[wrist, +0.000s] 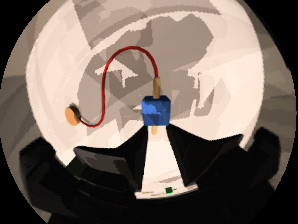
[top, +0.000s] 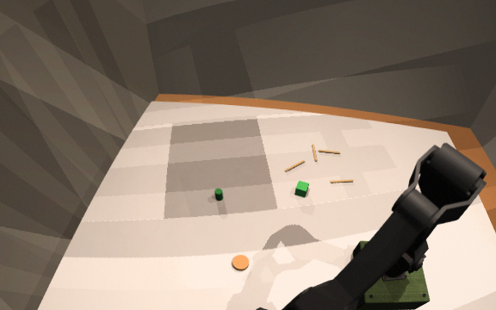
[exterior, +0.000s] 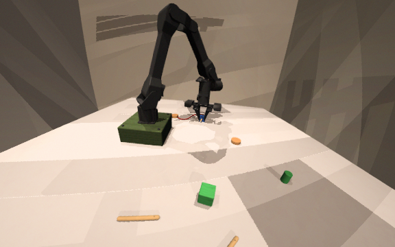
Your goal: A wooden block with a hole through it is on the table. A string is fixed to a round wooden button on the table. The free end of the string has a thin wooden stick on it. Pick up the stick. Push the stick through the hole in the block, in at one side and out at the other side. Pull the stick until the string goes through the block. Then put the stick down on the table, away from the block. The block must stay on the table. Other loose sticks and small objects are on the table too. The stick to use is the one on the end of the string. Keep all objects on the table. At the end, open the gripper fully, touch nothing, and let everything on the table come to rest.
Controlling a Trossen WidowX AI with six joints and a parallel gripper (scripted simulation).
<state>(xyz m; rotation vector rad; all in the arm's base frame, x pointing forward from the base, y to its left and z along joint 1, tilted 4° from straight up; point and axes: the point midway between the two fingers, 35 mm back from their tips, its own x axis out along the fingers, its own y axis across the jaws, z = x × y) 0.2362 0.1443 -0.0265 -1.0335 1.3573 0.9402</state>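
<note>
The small blue block lies 20 mm to the left of my gripper tip. Round my gripper tip: green cube: 40 mm behind, 420 mm to the right; thin wooden stick: 10 mm ahead, 40 mm to the left; round wooden button: 150 mm behind, 60 mm to the left.
</note>
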